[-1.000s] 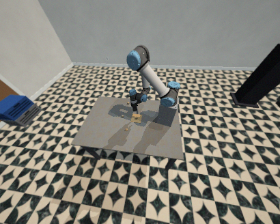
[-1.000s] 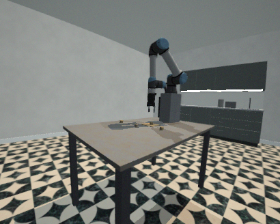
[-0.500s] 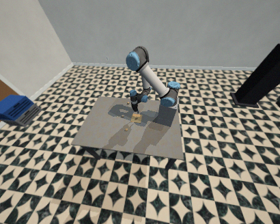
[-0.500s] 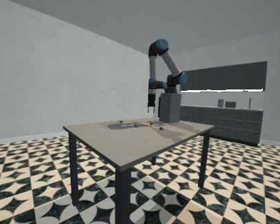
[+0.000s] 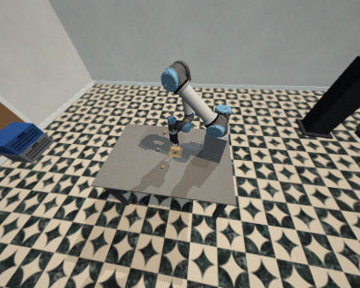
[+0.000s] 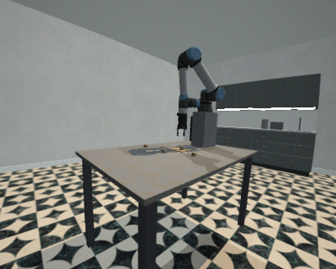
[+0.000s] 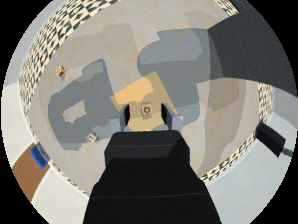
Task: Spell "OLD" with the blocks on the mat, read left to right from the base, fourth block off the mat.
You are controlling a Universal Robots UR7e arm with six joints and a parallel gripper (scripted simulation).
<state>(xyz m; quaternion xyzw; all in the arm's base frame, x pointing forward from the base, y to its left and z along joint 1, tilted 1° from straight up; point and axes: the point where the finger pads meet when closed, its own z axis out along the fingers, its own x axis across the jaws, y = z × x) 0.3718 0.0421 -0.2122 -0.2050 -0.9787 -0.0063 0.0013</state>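
Now: hand 10 mm short of the tan mat, 20 mm to the right of it and 130 mm above it.
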